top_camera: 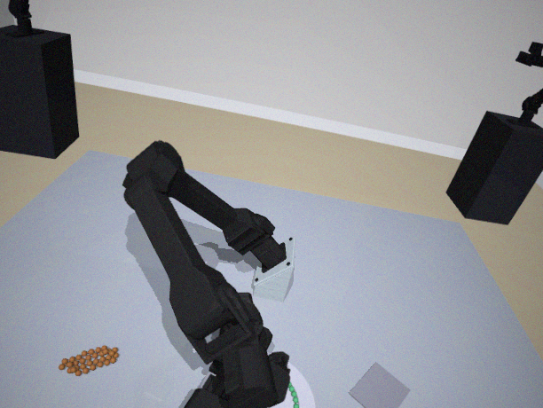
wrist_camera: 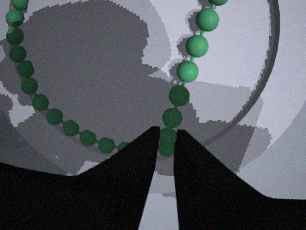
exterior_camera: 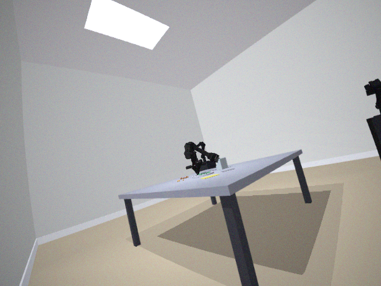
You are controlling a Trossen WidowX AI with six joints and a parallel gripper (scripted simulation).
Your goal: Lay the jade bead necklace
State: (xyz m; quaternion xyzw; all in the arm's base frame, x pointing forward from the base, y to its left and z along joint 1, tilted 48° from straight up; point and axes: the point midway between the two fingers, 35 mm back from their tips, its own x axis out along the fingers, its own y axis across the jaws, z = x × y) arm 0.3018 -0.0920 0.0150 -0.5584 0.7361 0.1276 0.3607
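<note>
The round bead board is 5 cm to the left of my gripper tip and 1 cm below it. Round my gripper tip: yellow strip (19 cm ahead, 28 cm to the left, 1 cm below); flat grey square (5 cm behind, 29 cm to the left, 1 cm below).
</note>
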